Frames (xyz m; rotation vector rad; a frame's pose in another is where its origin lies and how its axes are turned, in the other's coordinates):
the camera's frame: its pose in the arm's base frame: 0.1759 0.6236 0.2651 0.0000 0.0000 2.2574
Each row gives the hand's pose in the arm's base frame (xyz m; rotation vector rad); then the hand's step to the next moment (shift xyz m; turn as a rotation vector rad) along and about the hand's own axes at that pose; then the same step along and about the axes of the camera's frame.
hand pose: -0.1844 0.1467 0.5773 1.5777 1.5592 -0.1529
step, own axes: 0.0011 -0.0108 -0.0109 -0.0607 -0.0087 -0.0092
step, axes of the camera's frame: 0.0135 0.0073 0.0006 -0.0164 0.0446 0.0399
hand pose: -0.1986 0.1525 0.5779 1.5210 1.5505 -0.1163
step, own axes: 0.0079 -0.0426 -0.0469 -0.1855 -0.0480 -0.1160
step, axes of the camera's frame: 0.0570 0.0287 -0.0006 0.0300 0.1535 0.1603
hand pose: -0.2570 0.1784 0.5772 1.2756 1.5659 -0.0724
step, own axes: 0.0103 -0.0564 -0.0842 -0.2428 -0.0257 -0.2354
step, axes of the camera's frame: 0.0872 0.0527 -0.0008 0.1087 0.1806 0.2657
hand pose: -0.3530 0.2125 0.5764 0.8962 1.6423 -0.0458
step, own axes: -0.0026 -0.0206 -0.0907 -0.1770 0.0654 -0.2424
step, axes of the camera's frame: 0.0765 0.0489 0.0202 0.1581 0.0805 0.2507
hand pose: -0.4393 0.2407 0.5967 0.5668 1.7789 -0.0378
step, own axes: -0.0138 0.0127 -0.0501 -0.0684 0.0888 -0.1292
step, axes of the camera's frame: 0.0411 0.0153 0.0307 0.1175 -0.0059 0.1241
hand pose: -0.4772 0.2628 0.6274 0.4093 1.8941 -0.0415
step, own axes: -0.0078 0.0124 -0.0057 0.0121 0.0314 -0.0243
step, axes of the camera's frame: 0.0079 -0.0076 0.0113 0.0397 -0.0116 0.0029
